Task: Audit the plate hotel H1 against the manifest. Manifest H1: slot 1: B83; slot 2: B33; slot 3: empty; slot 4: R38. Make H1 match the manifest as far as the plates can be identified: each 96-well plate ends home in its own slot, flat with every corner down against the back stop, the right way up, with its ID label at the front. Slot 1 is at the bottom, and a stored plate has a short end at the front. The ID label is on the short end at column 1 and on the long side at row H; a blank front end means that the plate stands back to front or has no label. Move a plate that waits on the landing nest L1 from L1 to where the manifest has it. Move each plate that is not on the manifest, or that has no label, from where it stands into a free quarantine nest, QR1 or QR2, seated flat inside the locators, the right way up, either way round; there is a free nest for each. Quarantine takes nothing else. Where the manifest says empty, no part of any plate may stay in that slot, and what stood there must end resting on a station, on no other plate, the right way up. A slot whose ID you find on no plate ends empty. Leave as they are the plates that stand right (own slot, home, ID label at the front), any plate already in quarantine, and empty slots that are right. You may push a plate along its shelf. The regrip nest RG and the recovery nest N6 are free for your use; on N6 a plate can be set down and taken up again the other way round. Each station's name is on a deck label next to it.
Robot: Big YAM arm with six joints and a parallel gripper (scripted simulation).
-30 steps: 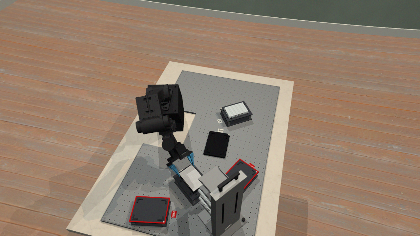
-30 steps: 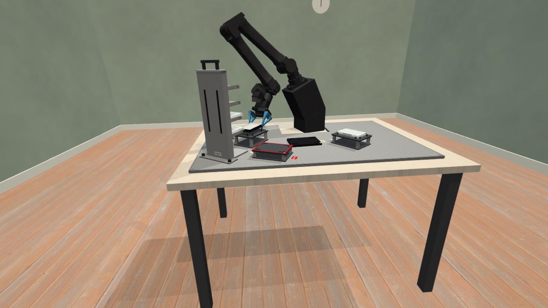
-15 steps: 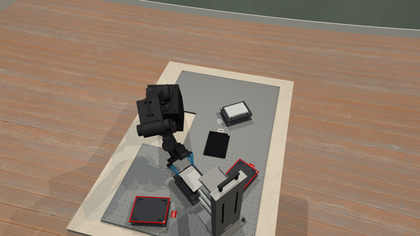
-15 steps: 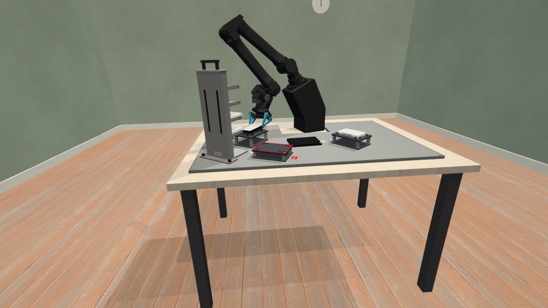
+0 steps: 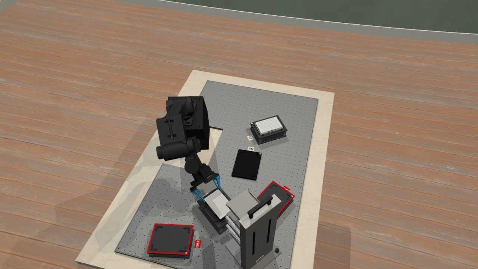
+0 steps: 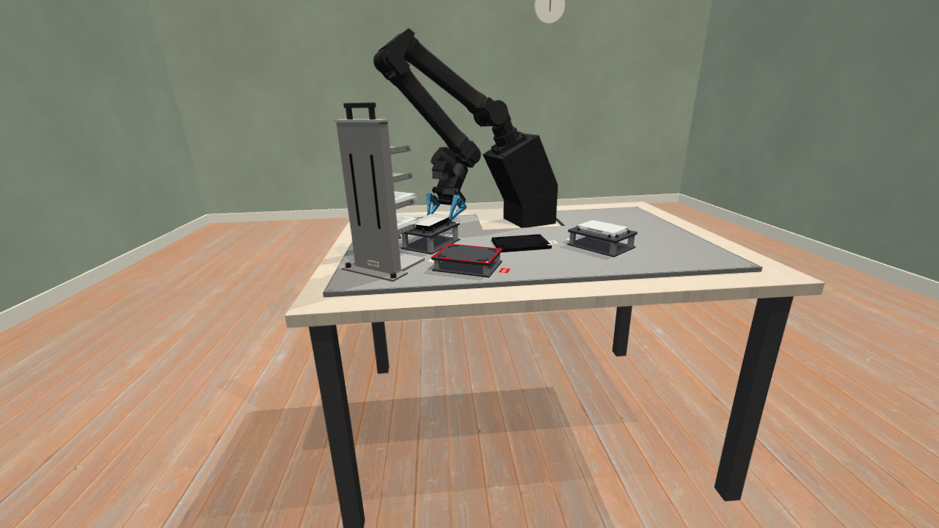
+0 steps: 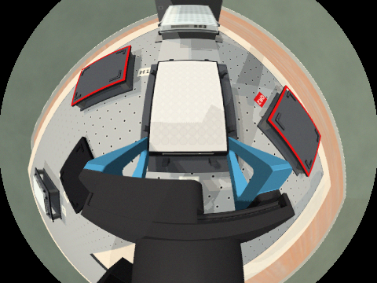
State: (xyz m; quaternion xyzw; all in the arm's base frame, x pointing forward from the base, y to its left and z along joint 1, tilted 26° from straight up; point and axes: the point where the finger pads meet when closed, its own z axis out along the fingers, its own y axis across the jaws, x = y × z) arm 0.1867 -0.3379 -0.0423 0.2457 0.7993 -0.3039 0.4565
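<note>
My hand is 40 mm short of the regrip nest RG, 40 mm to the left of it and 20 mm above it. Round my hand: red-edged quarantine nest QR1 (260 mm ahead, 40 mm to the left, 40 mm below); then H1 deck label (190 mm ahead, 50 mm to the right, 80 mm below); then red-edged quarantine nest QR2 (130 mm behind, 200 mm to the right, 40 mm below).
</note>
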